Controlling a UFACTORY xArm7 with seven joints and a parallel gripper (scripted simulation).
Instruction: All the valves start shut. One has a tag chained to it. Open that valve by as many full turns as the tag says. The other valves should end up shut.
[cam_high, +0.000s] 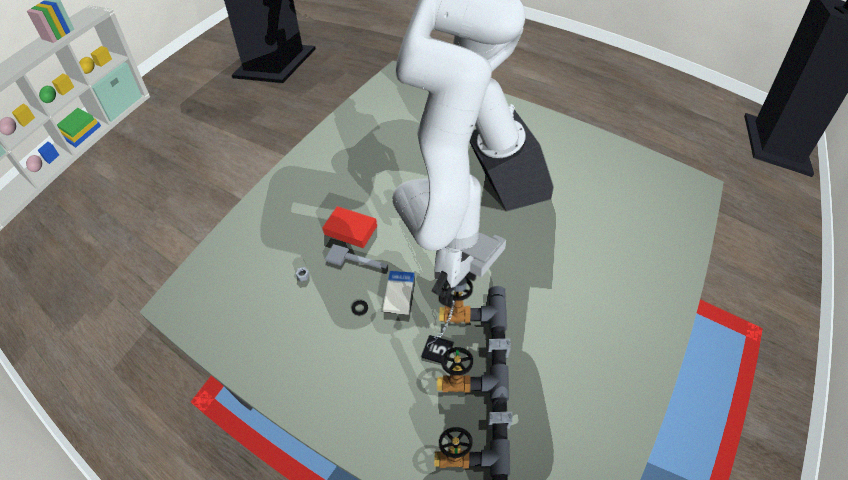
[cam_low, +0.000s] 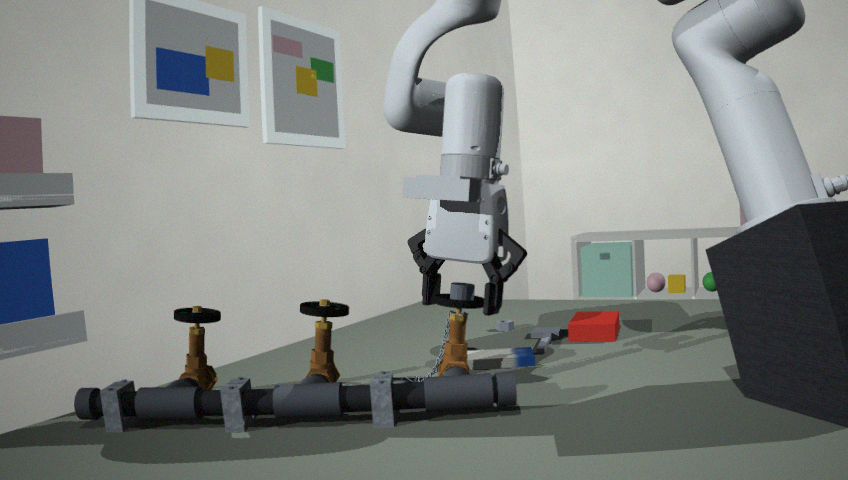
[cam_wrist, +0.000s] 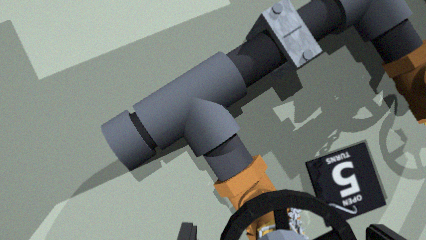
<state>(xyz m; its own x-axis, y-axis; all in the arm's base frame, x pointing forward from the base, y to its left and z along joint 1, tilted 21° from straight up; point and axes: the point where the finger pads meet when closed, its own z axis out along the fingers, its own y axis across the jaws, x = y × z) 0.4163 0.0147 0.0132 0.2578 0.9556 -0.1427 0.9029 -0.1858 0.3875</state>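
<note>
Right now the grey cap is 20 mm above my hand. From my hand the other things lie so: black washer (220 mm to the right, 120 mm below, 50 mm ahead); then blue box (150 mm to the right, 110 mm below, 10 mm behind); then black tag (120 mm below, 100 mm ahead, 20 mm to the right).
</note>
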